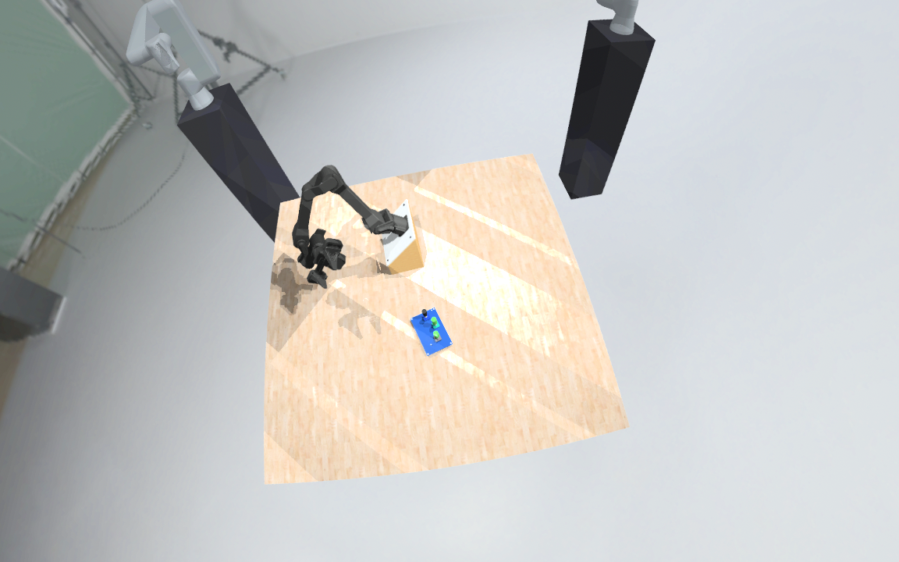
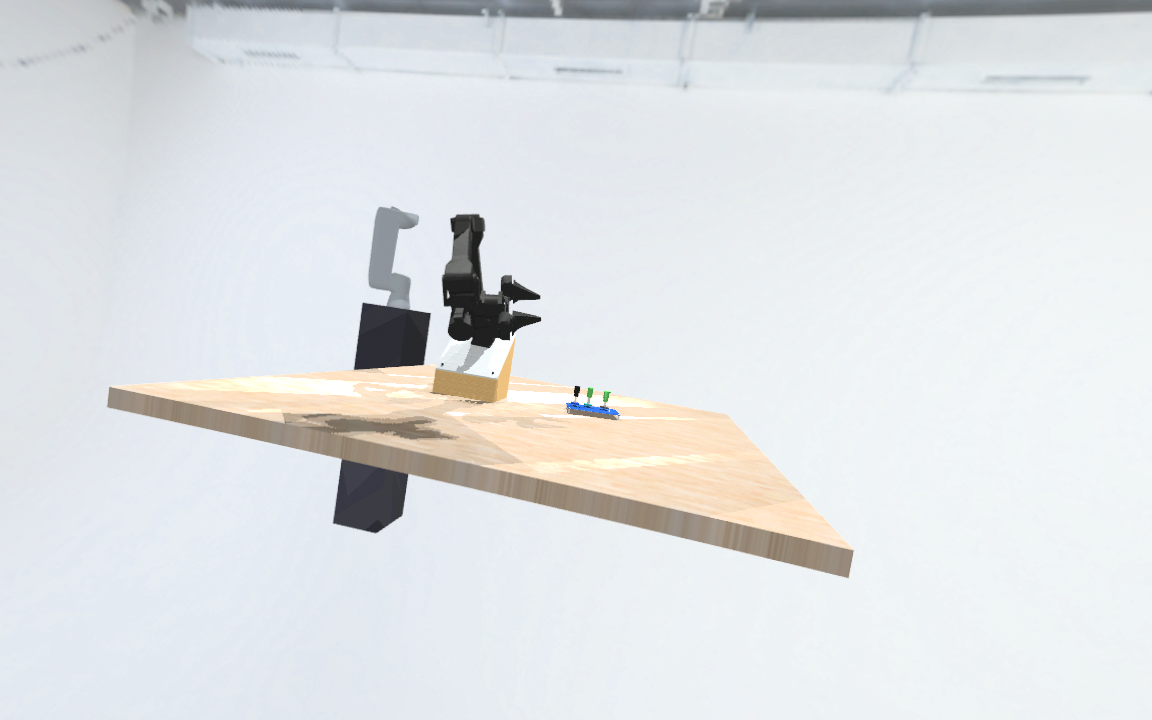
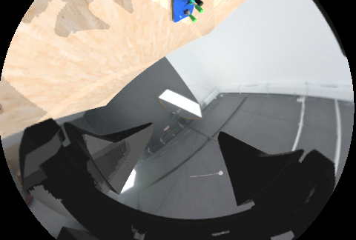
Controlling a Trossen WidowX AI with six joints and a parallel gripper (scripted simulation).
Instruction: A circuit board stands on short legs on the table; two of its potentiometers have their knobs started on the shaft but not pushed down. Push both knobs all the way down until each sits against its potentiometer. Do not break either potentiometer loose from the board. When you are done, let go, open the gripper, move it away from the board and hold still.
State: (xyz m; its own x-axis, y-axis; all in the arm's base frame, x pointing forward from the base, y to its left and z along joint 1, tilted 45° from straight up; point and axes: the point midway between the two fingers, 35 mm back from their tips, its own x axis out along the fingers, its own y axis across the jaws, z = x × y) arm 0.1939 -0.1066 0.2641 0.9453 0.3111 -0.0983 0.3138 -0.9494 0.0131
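My gripper tip is now 27 cm to the right of the black knob, 23 cm above it and 8 cm short of it. From my gripper tip the other things lie so: green knob (29 cm to the left, 23 cm below, 18 cm ahead).
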